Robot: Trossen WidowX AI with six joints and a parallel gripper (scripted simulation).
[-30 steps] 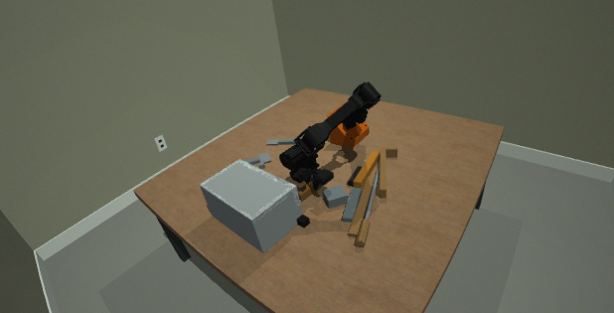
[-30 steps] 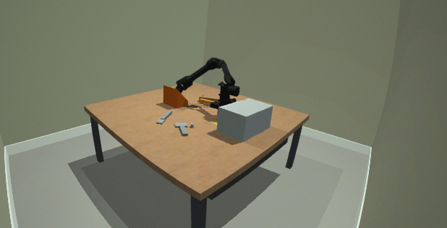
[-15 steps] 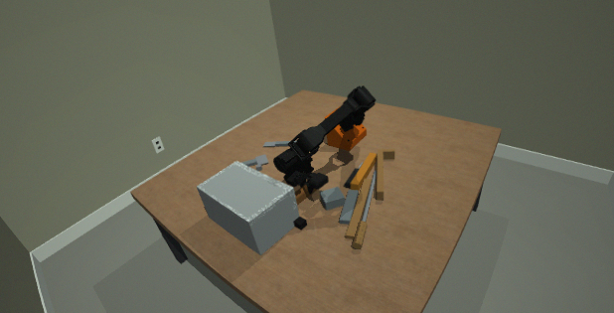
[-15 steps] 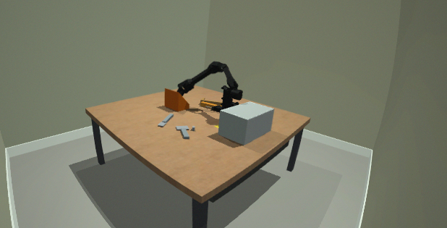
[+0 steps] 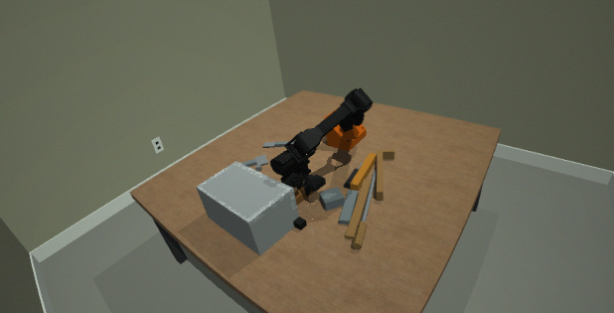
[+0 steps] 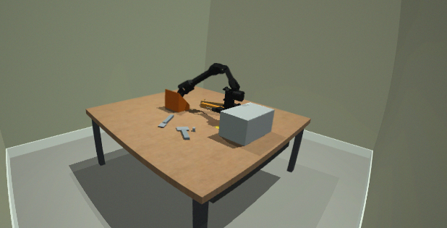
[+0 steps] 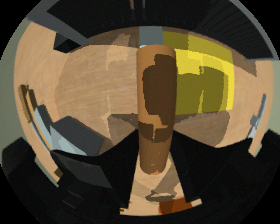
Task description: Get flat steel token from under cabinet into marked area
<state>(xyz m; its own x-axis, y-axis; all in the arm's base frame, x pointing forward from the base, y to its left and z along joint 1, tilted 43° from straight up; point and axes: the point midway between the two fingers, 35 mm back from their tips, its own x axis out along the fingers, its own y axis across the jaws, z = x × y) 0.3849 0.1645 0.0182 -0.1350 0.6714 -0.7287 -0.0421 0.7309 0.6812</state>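
The grey block is 30 mm behind my gripper tip, 110 mm to the left of it and 10 mm above it. Also, from my gripper tip: wooden stick: 70 mm behind, 210 mm to the left; orange bar: 240 mm behind, 100 mm to the left, 10 mm above; grey t-piece: 360 mm to the right.
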